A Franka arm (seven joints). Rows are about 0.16 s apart.
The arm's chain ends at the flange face. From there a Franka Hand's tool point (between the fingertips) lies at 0.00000 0.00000 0.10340 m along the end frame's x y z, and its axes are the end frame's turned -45 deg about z.
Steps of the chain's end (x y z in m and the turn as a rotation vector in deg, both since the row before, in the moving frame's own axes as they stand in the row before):
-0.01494 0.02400 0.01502 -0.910 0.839 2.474
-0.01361 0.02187 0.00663 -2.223 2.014 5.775
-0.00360 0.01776 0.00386 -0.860 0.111 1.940
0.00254 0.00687 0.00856 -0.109 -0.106 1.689
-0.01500 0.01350 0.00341 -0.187 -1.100 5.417
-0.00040 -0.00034 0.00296 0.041 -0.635 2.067
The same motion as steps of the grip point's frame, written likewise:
-0.02767 0.00864 0.01500 -1.237 -0.050 2.474
-0.02563 0.01122 0.00649 -2.996 -0.148 5.775
-0.01608 0.01124 0.00385 -0.687 -0.530 1.940
-0.00334 0.00665 0.00856 -0.002 -0.152 1.689
-0.02174 -0.00230 0.00339 0.646 -0.910 5.417
-0.00078 -0.00140 0.00295 0.478 -0.420 2.067

